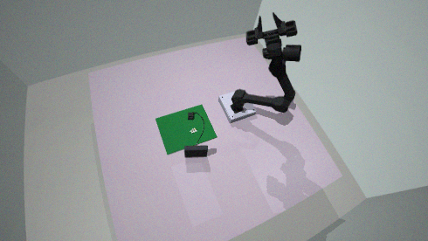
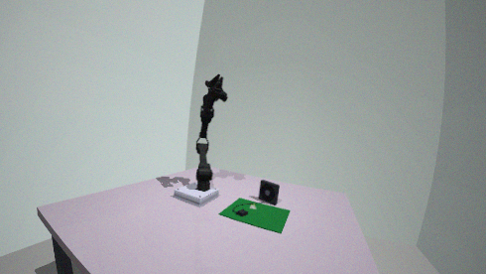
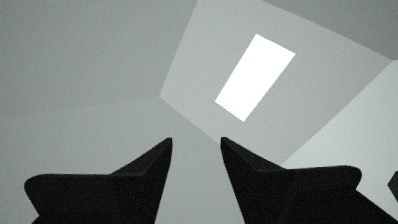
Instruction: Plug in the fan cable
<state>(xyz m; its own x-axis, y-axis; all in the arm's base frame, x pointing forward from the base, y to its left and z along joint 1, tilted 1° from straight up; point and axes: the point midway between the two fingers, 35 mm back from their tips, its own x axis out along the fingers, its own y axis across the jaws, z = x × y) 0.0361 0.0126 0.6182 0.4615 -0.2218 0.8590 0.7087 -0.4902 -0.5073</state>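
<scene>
The black fan plug is 68 cm below my gripper tip, 23 cm ahead of it and 9 cm to the right of it. Round my gripper tip: white four-pin fan header (70 cm below, 26 cm ahead); then green board (71 cm below, 29 cm ahead, 4 cm to the right); then black fan (64 cm below, 31 cm ahead, 13 cm to the left).
</scene>
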